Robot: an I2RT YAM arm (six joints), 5 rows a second.
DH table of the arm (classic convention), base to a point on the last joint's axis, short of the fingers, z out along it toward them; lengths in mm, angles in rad. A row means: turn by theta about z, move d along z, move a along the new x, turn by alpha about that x. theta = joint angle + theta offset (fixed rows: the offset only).
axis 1: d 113.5  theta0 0  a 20  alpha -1.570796
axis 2: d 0  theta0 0  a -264  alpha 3.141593
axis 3: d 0  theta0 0.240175  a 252.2  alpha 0
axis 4: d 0  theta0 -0.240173  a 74  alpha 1.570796
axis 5: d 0  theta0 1.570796  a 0  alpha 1.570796
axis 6: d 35.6  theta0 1.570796  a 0  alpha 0
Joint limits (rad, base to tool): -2.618..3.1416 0..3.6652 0..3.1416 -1.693..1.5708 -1.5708..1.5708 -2.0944..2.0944
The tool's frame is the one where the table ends.
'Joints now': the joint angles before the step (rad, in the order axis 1, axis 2, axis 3, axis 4, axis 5, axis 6). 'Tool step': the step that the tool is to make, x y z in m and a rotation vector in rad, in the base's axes. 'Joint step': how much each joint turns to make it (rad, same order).
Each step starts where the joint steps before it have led.
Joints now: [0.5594, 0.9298, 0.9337, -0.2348, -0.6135, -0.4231]
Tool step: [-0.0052, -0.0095, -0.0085, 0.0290, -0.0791, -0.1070]
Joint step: [-0.0121, -0.0695, -0.0907, 0.1046, 0.0963, 0.0015]
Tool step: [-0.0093, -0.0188, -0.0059, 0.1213, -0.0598, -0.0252]
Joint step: [-0.0712, -0.1026, -0.1168, 0.1699, -0.0511, 0.0853]
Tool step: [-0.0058, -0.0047, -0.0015, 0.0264, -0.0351, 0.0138]
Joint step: [-0.0136, -0.0377, -0.0344, 0.0456, -0.0271, 0.0102]
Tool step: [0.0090, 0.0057, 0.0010, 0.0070, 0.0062, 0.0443]
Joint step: [-0.0012, 0.0536, 0.0135, 0.0460, -0.0449, 0.0144]
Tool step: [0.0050, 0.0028, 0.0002, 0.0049, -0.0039, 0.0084]
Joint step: [0.0003, 0.0270, 0.0043, 0.0307, -0.0079, 0.0040]
